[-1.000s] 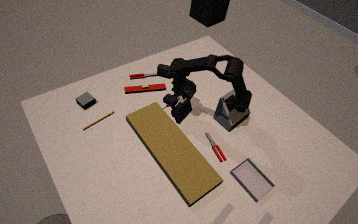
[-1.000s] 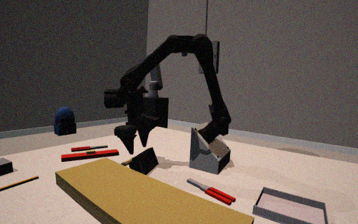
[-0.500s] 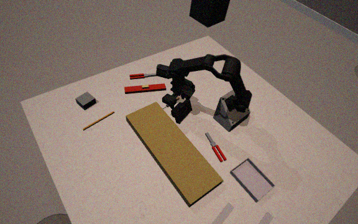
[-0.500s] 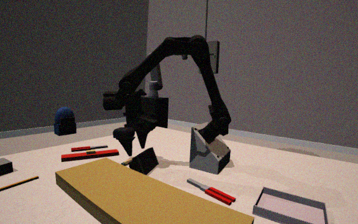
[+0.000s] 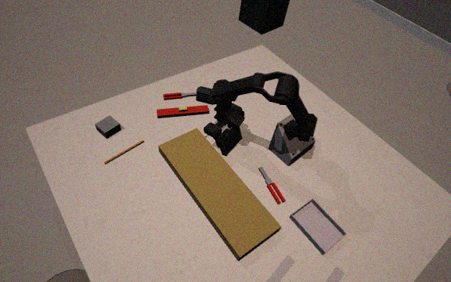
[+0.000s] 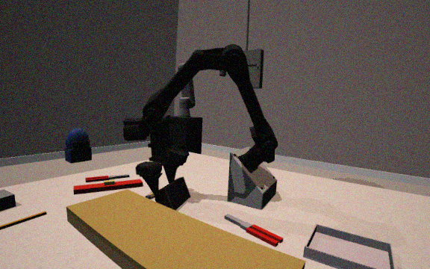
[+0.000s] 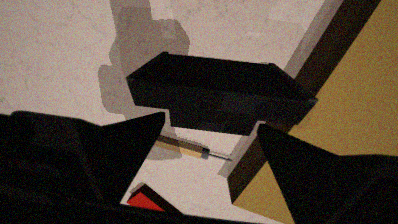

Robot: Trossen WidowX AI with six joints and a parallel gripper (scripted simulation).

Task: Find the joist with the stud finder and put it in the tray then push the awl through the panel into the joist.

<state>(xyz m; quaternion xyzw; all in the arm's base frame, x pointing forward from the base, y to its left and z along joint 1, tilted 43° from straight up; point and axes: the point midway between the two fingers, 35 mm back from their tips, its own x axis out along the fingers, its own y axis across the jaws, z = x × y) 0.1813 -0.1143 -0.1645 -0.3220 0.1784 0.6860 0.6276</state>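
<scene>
The stud finder is 20 mm below my gripper tip, 10 mm to the left of it and 10 mm ahead of it. The rest, counted from my gripper tip: red level 230 mm to the right, 30 mm below, 30 mm ahead; pencil 350 mm ahead, 190 mm to the right, 40 mm below; awl 60 mm to the right, 30 mm below.
</scene>
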